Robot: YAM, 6 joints.
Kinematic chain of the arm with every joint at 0, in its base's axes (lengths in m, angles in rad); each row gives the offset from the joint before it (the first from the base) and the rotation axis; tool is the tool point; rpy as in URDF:
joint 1: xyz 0 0 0.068 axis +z
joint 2: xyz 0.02 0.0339 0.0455 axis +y
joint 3: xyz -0.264 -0.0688 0 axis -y
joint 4: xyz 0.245 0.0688 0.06 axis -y
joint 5: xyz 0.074 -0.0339 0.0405 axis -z
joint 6: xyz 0.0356 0 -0.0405 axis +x
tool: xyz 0 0 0 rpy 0 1.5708 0
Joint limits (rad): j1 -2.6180..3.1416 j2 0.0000..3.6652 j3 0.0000..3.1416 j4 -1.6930..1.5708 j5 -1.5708..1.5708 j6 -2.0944..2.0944
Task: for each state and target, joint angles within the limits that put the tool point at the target. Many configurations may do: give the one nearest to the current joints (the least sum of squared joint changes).
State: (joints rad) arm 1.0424 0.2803 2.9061 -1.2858 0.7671 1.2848
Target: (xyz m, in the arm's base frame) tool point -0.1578 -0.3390 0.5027
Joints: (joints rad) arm 1.0718 0.5973 2.8855 -1.0349 0.7276 1.2848
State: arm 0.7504 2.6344 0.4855 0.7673 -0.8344 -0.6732
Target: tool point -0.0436 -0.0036 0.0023
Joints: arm 0.7466 3.0158 0.0000 0.4637 -0.8596 -0.6732
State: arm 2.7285 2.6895 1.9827 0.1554 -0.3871 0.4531
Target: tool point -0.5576 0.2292 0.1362
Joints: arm 2.7304 2.6782 2.1768 0.2162 -0.3676 0.4531
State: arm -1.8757 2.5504 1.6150 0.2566 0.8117 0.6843
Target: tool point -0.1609 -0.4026 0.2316
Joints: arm -1.8865 1.9182 1.3185 0.1541 0.9031 0.6843
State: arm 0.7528 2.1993 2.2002 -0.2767 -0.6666 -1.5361
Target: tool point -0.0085 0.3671 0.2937
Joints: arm 1.5273 1.7132 1.4773 -0.7313 -0.7576 -1.5361
